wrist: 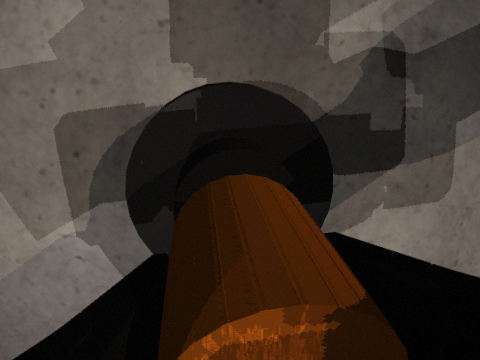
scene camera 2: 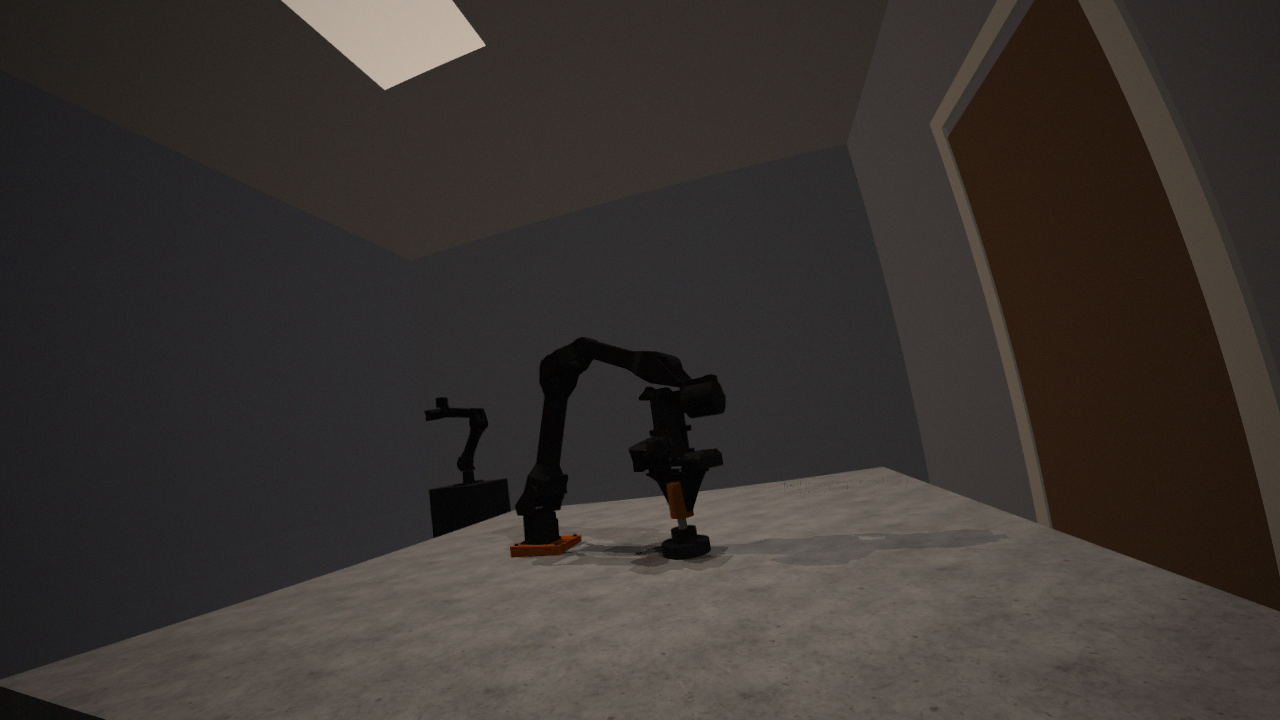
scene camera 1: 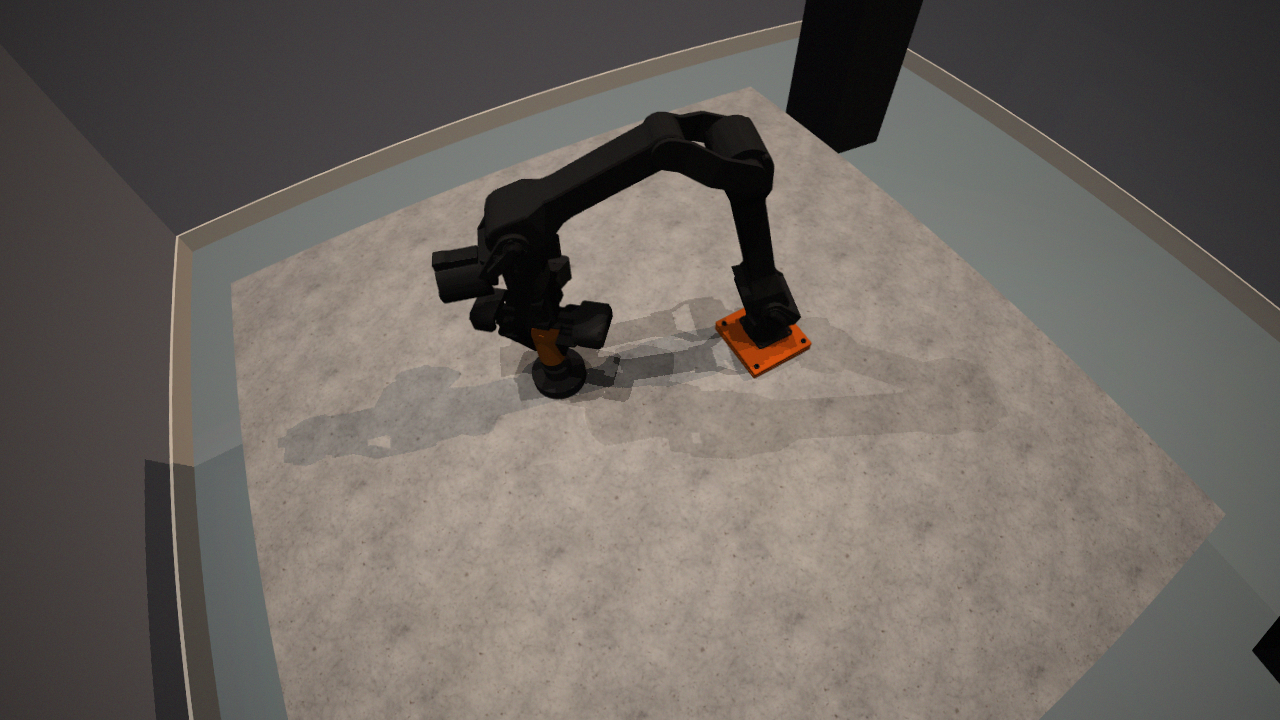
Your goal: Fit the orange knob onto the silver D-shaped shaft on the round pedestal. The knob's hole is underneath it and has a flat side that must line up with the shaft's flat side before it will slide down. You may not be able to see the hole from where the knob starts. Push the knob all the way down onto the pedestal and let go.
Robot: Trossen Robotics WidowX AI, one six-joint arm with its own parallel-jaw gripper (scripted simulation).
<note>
The gripper (scene camera 1: 551,351) carries an orange knob (scene camera 1: 544,340). Further things: a round black pedestal (scene camera 1: 565,379).
The orange knob also shows in the wrist view (wrist: 248,266). The gripper is seen too in the wrist view (wrist: 246,259) and in scene camera 2 (scene camera 2: 681,510). The round black pedestal shows as well in the wrist view (wrist: 224,129) and in scene camera 2 (scene camera 2: 685,543).
</note>
